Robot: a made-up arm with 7 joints. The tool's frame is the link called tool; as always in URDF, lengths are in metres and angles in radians. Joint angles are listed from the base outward. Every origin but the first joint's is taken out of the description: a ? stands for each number. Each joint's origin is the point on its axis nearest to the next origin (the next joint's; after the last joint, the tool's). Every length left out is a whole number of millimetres.
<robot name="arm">
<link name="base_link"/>
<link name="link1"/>
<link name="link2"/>
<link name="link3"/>
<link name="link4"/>
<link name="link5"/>
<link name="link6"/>
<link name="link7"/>
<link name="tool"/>
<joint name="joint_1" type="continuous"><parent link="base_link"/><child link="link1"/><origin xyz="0.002 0.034 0.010" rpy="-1.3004 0.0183 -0.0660"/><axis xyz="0 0 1"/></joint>
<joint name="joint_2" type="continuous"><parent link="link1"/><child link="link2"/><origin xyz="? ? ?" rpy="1.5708 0.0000 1.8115"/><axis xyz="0 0 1"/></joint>
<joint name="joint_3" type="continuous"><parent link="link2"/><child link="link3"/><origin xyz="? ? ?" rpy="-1.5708 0.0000 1.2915"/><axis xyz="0 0 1"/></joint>
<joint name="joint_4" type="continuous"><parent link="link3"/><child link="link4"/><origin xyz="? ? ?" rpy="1.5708 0.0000 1.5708"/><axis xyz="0 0 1"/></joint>
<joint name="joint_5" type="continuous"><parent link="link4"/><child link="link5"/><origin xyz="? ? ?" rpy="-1.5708 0.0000 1.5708"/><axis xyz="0 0 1"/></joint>
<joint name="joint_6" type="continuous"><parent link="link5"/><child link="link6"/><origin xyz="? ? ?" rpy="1.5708 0.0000 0.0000"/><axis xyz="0 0 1"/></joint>
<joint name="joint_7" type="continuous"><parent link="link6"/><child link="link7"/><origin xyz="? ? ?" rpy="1.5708 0.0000 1.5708"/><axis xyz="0 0 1"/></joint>
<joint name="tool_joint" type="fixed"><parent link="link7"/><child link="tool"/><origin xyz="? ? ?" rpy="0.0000 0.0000 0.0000"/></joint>
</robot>
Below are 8 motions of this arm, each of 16 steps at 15 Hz.
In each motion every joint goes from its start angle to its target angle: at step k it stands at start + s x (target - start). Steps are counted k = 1, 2, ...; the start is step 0. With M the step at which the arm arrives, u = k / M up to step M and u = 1 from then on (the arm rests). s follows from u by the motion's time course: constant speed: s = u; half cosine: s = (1 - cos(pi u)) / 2; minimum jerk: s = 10 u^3 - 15 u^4 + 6 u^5.
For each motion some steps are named. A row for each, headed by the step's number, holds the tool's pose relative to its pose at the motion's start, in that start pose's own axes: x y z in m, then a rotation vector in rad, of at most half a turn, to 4 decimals.
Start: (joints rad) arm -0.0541 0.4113 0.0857 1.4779 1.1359 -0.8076 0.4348
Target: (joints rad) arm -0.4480 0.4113 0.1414 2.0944 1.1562 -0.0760 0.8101
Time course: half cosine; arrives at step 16
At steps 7, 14, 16:
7: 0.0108 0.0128 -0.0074 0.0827 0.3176 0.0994
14: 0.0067 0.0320 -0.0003 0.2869 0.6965 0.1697
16: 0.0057 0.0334 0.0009 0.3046 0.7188 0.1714

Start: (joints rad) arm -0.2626 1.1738 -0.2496 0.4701 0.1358 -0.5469 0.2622
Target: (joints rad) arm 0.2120 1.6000 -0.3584 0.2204 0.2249 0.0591 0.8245
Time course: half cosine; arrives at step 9
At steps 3, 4, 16:
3: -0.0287 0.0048 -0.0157 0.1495 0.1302 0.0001
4: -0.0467 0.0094 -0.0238 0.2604 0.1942 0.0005
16: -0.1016 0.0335 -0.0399 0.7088 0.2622 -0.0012

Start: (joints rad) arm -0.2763 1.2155 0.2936 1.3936 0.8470 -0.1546 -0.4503
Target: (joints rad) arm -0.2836 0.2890 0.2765 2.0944 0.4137 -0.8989 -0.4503
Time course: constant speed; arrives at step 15
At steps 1, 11, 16:
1: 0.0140 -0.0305 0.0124 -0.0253 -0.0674 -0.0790
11: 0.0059 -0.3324 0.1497 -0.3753 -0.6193 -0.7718
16: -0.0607 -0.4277 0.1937 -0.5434 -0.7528 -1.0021

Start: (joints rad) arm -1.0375 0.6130 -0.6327 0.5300 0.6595 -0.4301 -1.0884
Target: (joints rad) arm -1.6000 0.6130 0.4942 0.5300 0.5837 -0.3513 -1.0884
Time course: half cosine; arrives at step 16
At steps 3, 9, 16:
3: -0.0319 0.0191 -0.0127 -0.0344 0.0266 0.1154
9: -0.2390 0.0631 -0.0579 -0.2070 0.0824 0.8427
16: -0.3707 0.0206 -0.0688 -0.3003 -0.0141 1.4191

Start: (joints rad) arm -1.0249 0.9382 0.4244 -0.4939 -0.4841 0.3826 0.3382
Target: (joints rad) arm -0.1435 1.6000 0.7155 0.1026 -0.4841 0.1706 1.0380
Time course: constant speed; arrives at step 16
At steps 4, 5, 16:
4: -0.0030 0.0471 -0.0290 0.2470 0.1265 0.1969
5: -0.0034 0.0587 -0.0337 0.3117 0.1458 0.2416
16: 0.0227 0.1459 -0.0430 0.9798 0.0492 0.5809

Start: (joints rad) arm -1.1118 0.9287 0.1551 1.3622 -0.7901 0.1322 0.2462
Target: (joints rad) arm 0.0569 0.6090 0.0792 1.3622 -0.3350 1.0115 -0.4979
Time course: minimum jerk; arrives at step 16
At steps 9, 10, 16:
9: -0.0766 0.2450 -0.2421 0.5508 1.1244 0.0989
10: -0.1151 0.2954 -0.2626 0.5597 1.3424 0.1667
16: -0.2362 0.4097 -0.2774 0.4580 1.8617 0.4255

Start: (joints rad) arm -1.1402 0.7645 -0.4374 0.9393 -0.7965 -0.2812 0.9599
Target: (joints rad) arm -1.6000 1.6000 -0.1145 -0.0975 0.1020 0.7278 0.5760
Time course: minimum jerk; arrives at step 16
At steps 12, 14, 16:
12: -0.0003 0.1709 0.3990 0.3423 -0.9933 0.3655
14: -0.0220 0.2027 0.4240 0.3536 -1.0505 0.4975
16: -0.0264 0.2087 0.4281 0.3543 -1.0598 0.5229

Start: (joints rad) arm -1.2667 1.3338 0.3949 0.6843 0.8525 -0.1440 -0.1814
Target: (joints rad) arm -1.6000 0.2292 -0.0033 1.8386 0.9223 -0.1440 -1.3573
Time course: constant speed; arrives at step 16
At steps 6, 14, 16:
6: -0.0186 -0.2060 0.0981 -0.2777 -0.0823 -1.0032
14: -0.1683 -0.3380 0.3145 -0.1656 -0.4817 -2.2937
16: -0.2190 -0.3417 0.3593 -0.0084 -0.5772 -2.5846

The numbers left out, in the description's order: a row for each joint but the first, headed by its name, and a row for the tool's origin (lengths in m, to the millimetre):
joint_2: -0.003 0.013 0.000
joint_3: 0.242 -0.061 0.000
joint_4: 0.003 -0.023 0.000
joint_5: -0.171 -0.013 0.000
joint_6: 0.000 0.000 0.000
joint_7: 0.000 0.071 0.000
tool: 0.000 0.000 0.000

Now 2 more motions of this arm.
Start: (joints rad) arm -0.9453 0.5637 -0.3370 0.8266 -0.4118 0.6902 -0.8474
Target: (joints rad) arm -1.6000 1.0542 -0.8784 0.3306 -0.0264 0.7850 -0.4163
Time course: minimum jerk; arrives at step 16
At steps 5, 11, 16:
5: -0.0370 -0.0077 0.0605 0.2197 0.0157 0.1924
11: -0.1796 -0.0876 0.2041 0.8648 -0.0485 0.9579
16: -0.2183 -0.1163 0.2231 1.0057 -0.0902 1.1820

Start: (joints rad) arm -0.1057 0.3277 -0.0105 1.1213 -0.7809 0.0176 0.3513
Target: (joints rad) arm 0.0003 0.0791 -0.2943 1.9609 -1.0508 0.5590 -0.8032
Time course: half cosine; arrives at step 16
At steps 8, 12, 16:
8: -0.0324 0.0511 -0.1467 -0.0184 0.6977 -0.3169
12: -0.0902 0.0978 -0.2172 -0.2692 1.1018 -0.4298
16: -0.1189 0.1172 -0.2363 -0.4189 1.2230 -0.4415

